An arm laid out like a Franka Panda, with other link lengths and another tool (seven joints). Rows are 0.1 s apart.
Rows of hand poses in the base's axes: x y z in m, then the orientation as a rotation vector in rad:
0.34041, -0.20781, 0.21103, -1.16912, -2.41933, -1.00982
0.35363, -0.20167, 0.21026, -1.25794, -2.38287, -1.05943
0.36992, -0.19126, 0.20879, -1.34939, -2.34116, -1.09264
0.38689, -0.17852, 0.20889, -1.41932, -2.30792, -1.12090
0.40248, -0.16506, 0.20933, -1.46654, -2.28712, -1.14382
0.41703, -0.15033, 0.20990, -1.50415, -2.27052, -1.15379
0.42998, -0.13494, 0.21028, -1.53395, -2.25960, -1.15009
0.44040, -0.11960, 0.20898, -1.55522, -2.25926, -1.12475
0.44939, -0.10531, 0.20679, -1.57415, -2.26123, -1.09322
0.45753, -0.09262, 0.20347, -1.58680, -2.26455, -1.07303
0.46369, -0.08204, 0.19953, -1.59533, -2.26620, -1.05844
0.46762, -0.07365, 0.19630, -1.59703, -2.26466, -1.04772
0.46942, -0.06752, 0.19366, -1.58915, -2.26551, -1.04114
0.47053, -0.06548, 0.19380, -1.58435, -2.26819, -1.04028
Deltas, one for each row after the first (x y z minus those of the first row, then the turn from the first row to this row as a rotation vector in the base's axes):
0.01322, 0.00614, -0.00077, 0.01972, -0.00811, -0.07347
0.02951, 0.01655, -0.00224, 0.03279, -0.00661, -0.14604
0.04648, 0.02929, -0.00214, 0.04361, -0.00823, -0.20247
0.06207, 0.04275, -0.00170, 0.05104, -0.01373, -0.24132
0.07662, 0.05748, -0.00113, 0.05323, -0.01391, -0.27070
0.08957, 0.07287, -0.00075, 0.04883, -0.00922, -0.29163
0.09999, 0.08821, -0.00205, 0.03227, 0.00184, -0.30172
0.10898, 0.10250, -0.00424, 0.01244, 0.01494, -0.30895
0.11712, 0.11519, -0.00756, -0.00160, 0.02159, -0.31383
0.12328, 0.12577, -0.01150, -0.01121, 0.02695, -0.31703
0.12721, 0.13416, -0.01473, -0.01550, 0.03366, -0.31646
0.12901, 0.14029, -0.01737, -0.01646, 0.03826, -0.30972
0.13012, 0.14233, -0.01723, -0.01683, 0.03777, -0.30598

